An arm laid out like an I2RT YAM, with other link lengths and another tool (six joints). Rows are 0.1 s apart.
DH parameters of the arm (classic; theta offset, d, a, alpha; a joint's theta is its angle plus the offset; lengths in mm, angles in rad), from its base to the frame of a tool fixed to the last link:
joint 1: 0 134.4 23.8 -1.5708
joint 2: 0 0 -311.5 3.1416
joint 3: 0.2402 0 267.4 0
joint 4: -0.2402 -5 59.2 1.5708
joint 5: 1.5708 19 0 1.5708
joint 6: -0.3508 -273.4 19 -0.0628
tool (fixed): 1.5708 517.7 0 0
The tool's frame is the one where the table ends.
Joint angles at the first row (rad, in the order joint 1, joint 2, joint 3, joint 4, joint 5, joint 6):
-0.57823 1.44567 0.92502 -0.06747 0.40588 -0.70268
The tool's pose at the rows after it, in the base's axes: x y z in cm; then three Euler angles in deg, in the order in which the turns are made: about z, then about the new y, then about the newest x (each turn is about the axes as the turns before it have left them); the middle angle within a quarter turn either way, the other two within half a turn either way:
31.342, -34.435, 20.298, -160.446, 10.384, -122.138
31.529, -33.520, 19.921, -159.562, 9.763, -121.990
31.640, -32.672, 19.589, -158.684, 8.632, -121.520
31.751, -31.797, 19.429, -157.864, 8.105, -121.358
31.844, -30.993, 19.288, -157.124, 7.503, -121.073
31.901, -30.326, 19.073, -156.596, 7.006, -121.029
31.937, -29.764, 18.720, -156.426, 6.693, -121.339
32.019, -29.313, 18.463, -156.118, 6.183, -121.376
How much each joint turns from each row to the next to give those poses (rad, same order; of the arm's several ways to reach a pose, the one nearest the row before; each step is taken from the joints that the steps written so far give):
0.02465 -0.01339 -0.02000 0.00151 0.01208 -0.00013
0.02708 -0.01008 -0.02446 0.01022 0.01563 -0.00166
0.02934 -0.00866 -0.02657 0.01539 0.02414 -0.00906
0.02625 -0.01251 -0.01820 0.00197 0.01516 -0.00030
0.02637 -0.01062 -0.01787 0.00462 0.01797 -0.00128
0.02178 -0.00669 -0.01356 0.00079 0.01436 0.00175
0.01868 -0.00080 -0.00821 -0.00498 0.01248 0.00969
0.01698 0.00067 -0.00819 0.00114 0.01286 0.00223

